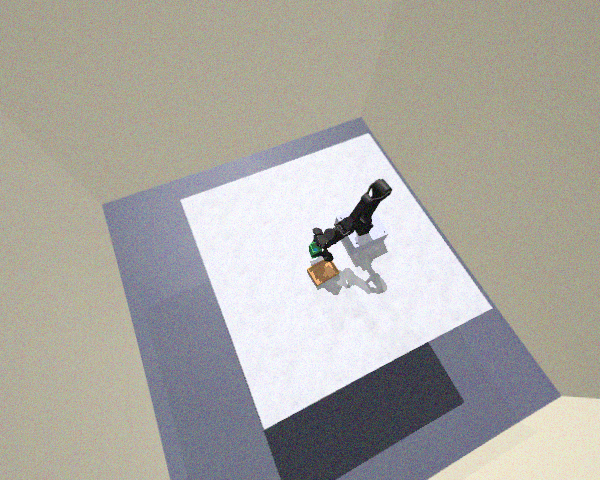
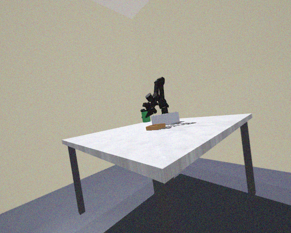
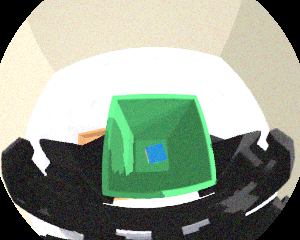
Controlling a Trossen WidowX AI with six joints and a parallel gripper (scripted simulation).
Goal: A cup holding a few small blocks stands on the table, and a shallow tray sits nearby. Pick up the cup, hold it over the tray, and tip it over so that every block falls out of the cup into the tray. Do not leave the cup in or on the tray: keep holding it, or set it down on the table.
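Now: the blue block 3 cm behind my gripper tip. Round my gripper tip: green square cup (3 cm behind, 2 cm below).
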